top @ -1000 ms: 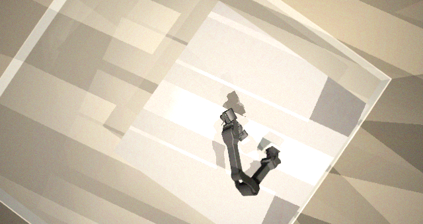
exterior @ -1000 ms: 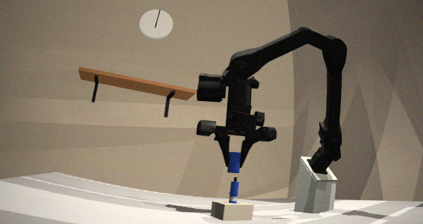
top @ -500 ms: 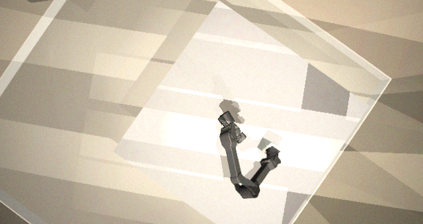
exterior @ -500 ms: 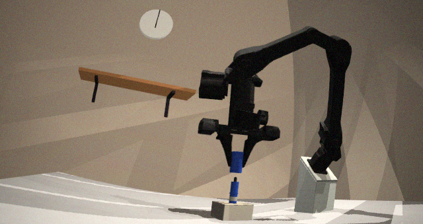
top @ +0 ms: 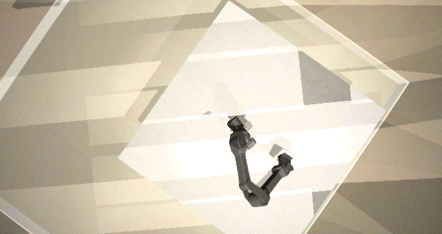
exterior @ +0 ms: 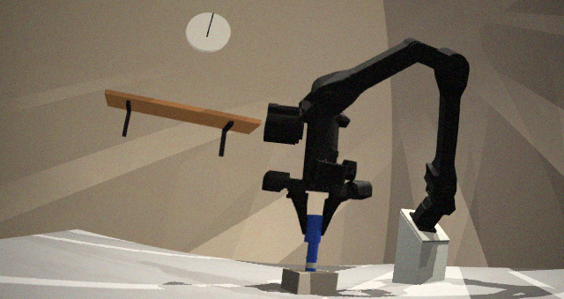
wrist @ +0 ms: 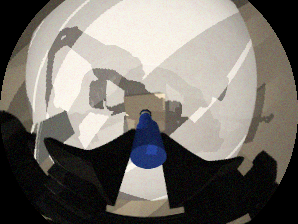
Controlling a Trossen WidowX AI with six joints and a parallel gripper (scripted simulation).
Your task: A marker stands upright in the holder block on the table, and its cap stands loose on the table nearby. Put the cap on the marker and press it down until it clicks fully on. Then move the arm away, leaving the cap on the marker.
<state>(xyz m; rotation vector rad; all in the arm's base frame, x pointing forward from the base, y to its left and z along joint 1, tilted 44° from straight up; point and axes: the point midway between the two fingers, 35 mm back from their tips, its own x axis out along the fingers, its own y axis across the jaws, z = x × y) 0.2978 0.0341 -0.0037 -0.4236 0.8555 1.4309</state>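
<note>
The tan holder block lies 90 mm below my gripper tip. Round my gripper tip: blue cap: 10 mm above.
</note>
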